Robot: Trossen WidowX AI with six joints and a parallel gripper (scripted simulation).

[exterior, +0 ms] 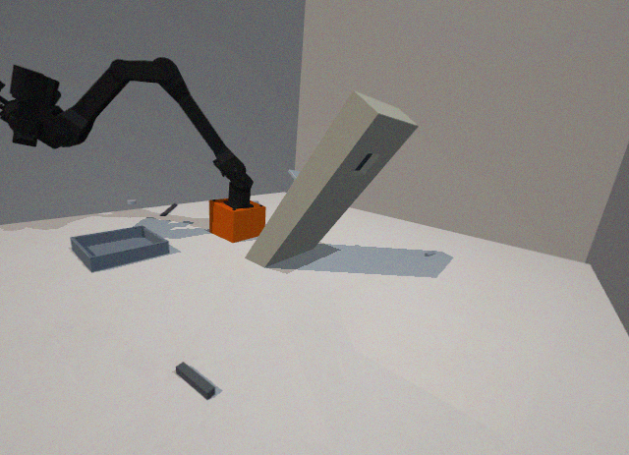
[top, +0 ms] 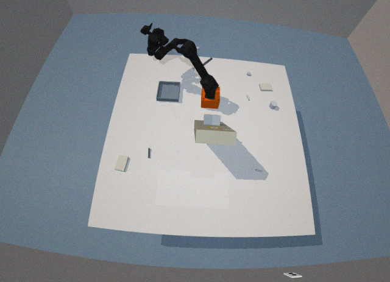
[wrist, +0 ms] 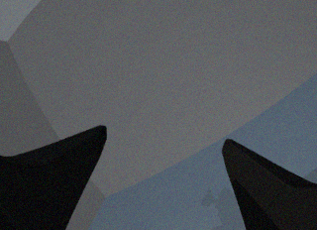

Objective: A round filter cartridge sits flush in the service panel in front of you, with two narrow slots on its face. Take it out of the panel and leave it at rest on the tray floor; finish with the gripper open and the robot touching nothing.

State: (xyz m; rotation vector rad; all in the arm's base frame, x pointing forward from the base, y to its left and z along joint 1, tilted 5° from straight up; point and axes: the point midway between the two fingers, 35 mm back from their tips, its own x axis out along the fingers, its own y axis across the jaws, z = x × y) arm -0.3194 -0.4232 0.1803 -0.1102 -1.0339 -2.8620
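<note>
My gripper tip is now 690 mm short of the round filter cartridge, 460 mm to the right of it and 40 mm above it. From my gripper tip the other things lie so: tray 310 mm ahead, 300 mm below, 130 mm to the left.
</note>
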